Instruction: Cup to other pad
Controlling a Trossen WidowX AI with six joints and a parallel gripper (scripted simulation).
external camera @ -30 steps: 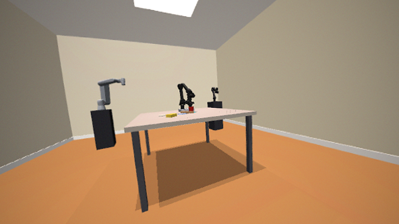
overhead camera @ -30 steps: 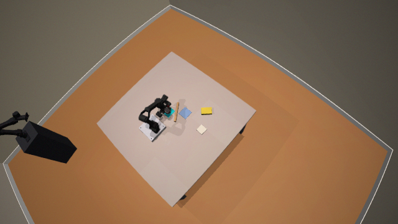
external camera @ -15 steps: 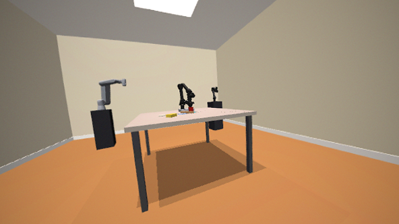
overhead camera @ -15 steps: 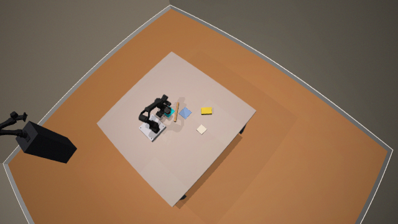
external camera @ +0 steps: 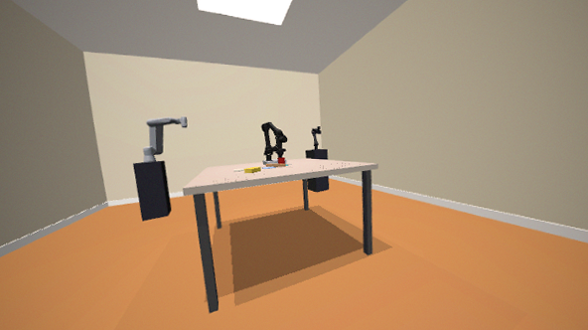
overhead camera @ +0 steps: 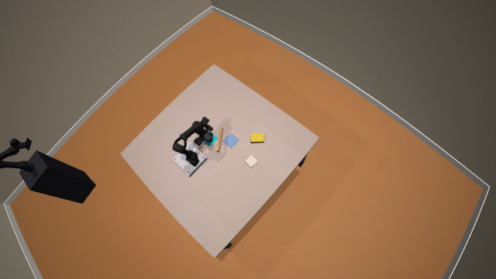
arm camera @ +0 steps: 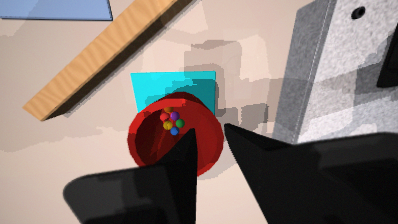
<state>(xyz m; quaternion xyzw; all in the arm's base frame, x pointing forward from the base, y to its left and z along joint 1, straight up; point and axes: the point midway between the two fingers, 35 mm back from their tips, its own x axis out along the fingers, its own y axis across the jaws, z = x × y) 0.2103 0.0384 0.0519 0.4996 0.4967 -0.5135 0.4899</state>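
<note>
The red cup lies 3 cm ahead of my gripper tip and 2 cm below it. From my gripper tip the other things lie so: wooden block (8 cm to the right, 8 cm ahead, 6 cm below); then blue pad (17 cm to the right, 12 cm ahead, 7 cm below); then cyan pad (7 cm below, 3 cm ahead).
</note>
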